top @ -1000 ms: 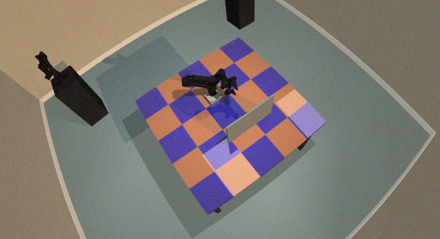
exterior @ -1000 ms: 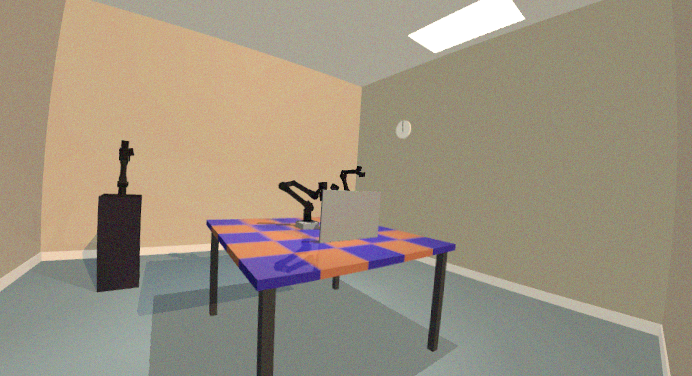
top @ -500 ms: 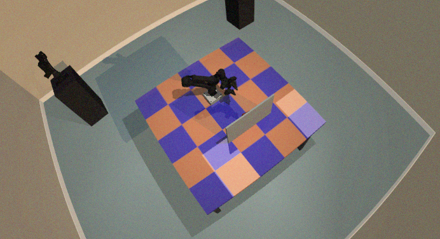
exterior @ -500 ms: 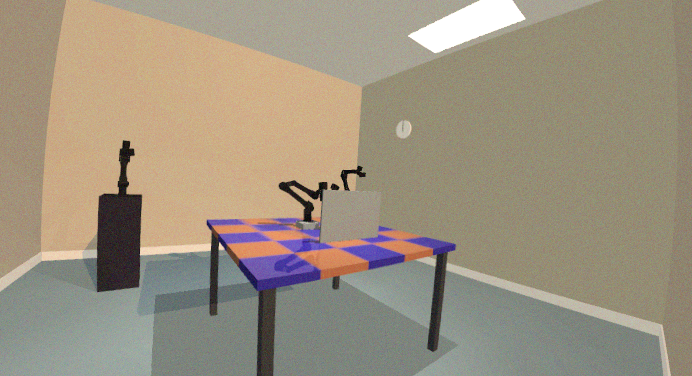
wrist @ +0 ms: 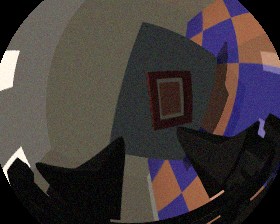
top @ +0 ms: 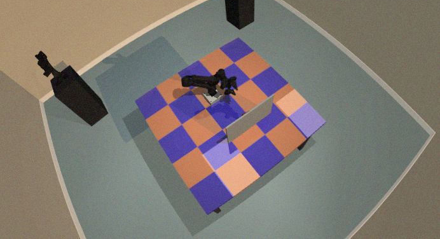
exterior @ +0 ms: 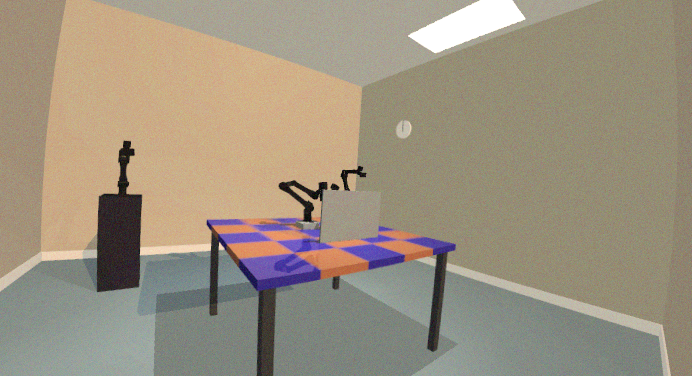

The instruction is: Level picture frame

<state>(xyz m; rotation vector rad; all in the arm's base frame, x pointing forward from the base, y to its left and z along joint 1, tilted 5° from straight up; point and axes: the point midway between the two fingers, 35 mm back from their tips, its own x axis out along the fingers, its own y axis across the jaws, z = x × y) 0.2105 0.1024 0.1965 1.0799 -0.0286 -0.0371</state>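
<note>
My gripper tip is 20 cm short of the picture frame, 9 cm above it and 4 cm to the left of it. Also, from my gripper tip: grey wall panel (21 cm ahead, 10 cm below, 4 cm to the right).
</note>
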